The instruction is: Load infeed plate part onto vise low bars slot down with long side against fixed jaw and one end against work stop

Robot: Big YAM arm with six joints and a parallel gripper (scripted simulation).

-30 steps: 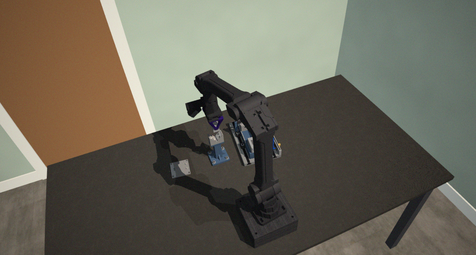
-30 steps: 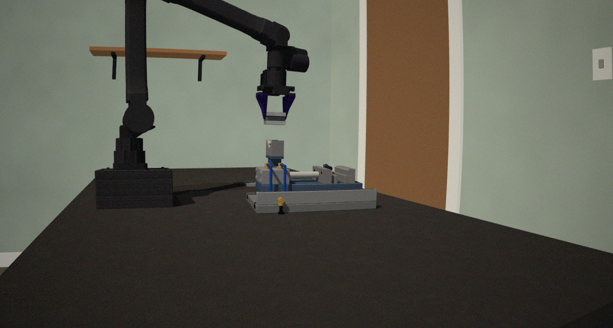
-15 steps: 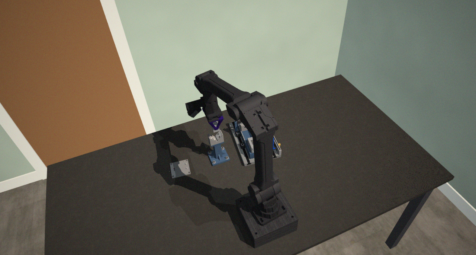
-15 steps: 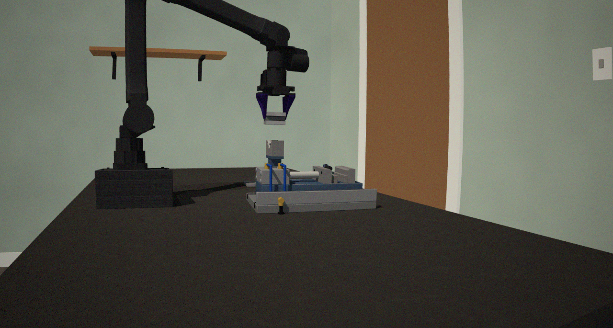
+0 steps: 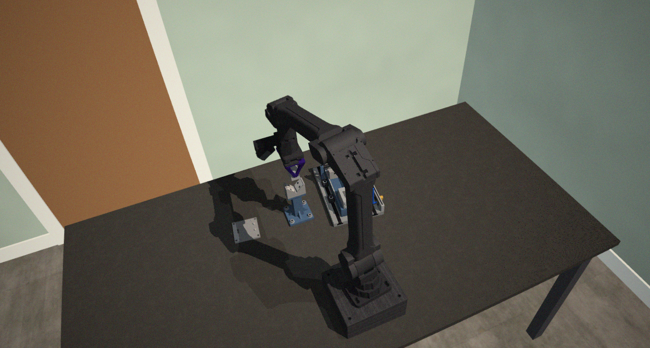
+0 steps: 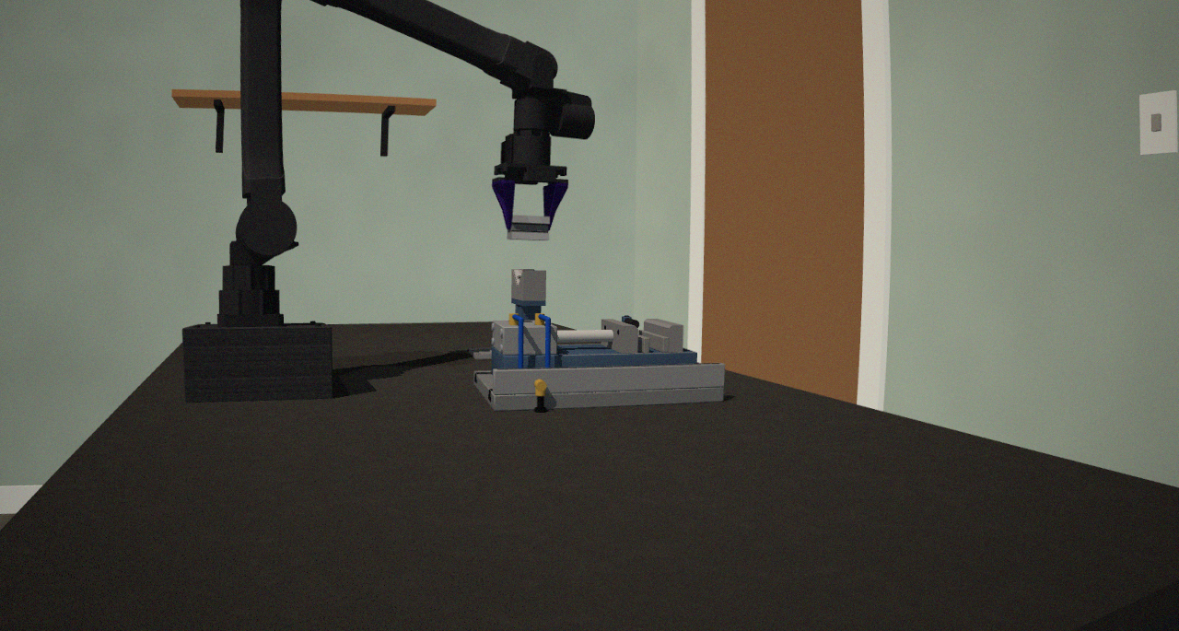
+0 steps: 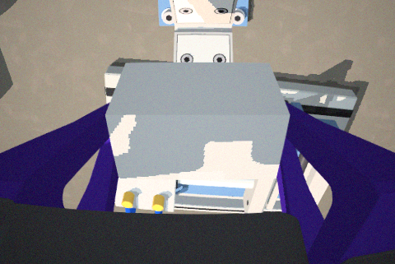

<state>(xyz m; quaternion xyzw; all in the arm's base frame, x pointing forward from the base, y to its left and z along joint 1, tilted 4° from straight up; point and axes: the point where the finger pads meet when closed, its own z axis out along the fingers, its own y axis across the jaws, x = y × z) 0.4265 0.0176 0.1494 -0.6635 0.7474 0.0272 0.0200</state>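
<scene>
My hand is 10 mm to the left of the part. From my hand the other things lie so: grey infeed plate 230 mm below, 200 mm to the left, 30 mm ahead.
</scene>
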